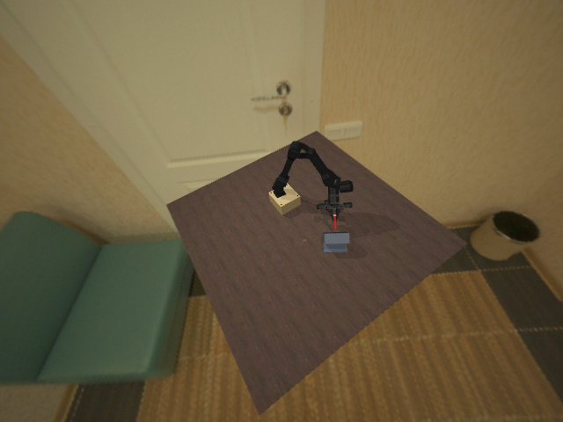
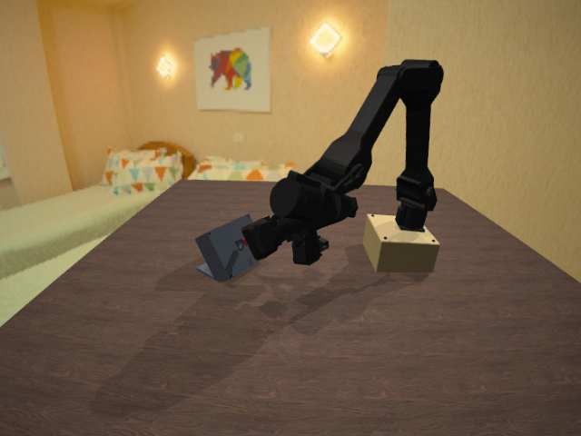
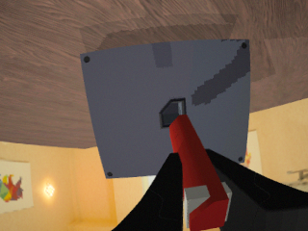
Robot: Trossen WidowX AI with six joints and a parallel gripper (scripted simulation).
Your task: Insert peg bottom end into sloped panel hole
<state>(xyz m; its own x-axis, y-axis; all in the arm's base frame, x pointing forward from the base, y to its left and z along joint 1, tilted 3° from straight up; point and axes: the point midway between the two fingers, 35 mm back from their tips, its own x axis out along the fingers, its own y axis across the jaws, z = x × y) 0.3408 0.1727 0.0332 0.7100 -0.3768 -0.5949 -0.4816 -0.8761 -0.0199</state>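
My gripper tip is now 60 mm short of the grey sloped panel, 40 mm to the left of it and 50 mm above it. From my gripper tip the other things lie so: red square-sided peg (10 mm behind, 10 mm to the left, 10 mm above).
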